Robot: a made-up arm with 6 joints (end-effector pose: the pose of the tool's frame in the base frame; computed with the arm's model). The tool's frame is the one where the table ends.
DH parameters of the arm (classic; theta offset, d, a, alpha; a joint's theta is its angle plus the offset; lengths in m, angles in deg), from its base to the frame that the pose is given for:
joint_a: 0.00 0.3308 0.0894 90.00
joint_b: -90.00 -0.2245 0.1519 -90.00
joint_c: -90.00 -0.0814 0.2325 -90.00
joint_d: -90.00 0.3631 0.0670 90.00
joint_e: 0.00 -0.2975 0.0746 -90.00
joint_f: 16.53 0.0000 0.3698 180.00
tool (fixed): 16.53 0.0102 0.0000 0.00
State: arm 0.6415 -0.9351 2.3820 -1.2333 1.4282 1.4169
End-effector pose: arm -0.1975 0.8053 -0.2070 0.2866 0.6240 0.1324 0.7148
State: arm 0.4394 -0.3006 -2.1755 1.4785 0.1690 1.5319
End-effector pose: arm -0.5175 -0.0969 0.8630 0.0451 -0.8379 -0.4756 0.2640
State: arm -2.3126 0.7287 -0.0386 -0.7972 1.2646 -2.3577
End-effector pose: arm -0.1839 -0.2510 -0.0189 0.4135 0.0683 0.2158 0.8819
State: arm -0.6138 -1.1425 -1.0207 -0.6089 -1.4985 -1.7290
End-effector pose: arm -0.0985 0.0054 0.3255 0.0506 -0.1284 0.8853 0.4440
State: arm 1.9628 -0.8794 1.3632 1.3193 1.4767 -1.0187
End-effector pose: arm -0.6031 -0.7594 0.0006 0.2235 0.9166 -0.1461 0.2976
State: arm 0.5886 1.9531 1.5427 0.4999 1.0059 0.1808
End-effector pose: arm 0.3230 1.2996 0.6415 0.2821 -0.0621 0.7840 0.5495
